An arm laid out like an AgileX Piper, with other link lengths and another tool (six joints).
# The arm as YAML. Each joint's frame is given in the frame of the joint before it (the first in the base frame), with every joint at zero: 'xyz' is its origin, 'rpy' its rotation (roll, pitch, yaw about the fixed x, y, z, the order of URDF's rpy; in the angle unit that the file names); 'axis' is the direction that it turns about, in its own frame. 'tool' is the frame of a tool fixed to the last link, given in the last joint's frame.
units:
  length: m
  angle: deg
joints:
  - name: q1
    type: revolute
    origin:
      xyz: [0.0, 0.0, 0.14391]
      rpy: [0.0, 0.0, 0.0]
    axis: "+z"
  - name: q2
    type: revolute
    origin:
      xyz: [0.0, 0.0, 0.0]
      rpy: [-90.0, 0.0, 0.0]
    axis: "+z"
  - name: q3
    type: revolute
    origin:
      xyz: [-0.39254, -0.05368, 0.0]
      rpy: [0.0, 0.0, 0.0]
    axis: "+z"
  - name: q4
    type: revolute
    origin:
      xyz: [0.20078, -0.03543, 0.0]
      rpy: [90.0, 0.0, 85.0]
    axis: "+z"
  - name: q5
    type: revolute
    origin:
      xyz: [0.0, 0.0, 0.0]
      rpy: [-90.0, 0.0, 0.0]
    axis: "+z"
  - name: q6
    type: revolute
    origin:
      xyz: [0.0, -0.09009, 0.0]
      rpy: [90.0, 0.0, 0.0]
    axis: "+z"
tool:
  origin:
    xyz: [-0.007, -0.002, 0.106]
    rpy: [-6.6, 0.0, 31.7]
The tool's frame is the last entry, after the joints.
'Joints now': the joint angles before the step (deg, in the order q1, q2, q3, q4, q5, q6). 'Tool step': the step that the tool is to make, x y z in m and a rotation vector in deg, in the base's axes. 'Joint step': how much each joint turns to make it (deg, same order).
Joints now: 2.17, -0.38, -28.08, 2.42, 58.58, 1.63
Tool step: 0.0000, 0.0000, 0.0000, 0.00, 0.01, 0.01
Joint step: 0.01, 0.01, 0.00, 0.00, 0.01, 0.00
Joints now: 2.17, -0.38, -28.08, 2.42, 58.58, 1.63
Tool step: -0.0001, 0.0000, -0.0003, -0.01, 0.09, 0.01
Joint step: 0.00, 0.00, 0.01, 0.00, 0.08, -0.01
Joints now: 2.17, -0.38, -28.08, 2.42, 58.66, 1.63
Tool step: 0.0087, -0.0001, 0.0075, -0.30, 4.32, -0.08
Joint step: 0.00, 4.91, -0.54, -0.15, -0.05, -0.01
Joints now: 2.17, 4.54, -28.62, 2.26, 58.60, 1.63
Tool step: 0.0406, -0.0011, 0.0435, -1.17, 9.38, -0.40
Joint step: 0.00, 16.24, -5.32, -0.90, -1.50, -0.01
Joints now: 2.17, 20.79, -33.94, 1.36, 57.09, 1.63
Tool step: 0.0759, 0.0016, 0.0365, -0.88, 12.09, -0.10
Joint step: 0.04, 20.95, -7.71, -0.46, -1.12, 0.04
